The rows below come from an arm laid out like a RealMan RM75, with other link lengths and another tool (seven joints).
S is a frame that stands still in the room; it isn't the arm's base.
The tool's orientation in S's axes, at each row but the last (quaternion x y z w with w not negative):
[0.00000, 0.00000, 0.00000, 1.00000]
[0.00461, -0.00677, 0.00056, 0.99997]
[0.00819, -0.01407, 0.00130, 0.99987]
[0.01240, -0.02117, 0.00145, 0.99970]
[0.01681, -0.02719, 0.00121, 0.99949]
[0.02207, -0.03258, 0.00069, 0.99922]
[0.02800, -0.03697, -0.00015, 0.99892]
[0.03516, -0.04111, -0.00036, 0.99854]
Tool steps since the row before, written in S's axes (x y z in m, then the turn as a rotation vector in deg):
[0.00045, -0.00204, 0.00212, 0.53, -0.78, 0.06]
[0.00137, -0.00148, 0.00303, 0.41, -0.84, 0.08]
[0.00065, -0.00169, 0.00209, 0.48, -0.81, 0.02]
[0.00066, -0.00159, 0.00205, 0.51, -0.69, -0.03]
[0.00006, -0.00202, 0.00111, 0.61, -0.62, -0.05]
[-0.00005, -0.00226, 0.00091, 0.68, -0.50, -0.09]
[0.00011, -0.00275, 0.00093, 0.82, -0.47, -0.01]
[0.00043, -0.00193, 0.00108, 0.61, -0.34, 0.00]
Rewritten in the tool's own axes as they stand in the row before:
[0.00045, -0.00204, 0.00212, 0.53, -0.78, 0.06]
[0.00141, -0.00145, 0.00302, 0.41, -0.84, 0.08]
[0.00070, -0.00166, 0.00210, 0.48, -0.81, 0.02]
[0.00074, -0.00154, 0.00206, 0.51, -0.69, -0.03]
[0.00012, -0.00198, 0.00117, 0.61, -0.62, -0.06]
[0.00001, -0.00222, 0.00101, 0.67, -0.51, -0.11]
[0.00018, -0.00269, 0.00107, 0.82, -0.47, -0.04]
[0.00052, -0.00185, 0.00117, 0.61, -0.34, -0.03]

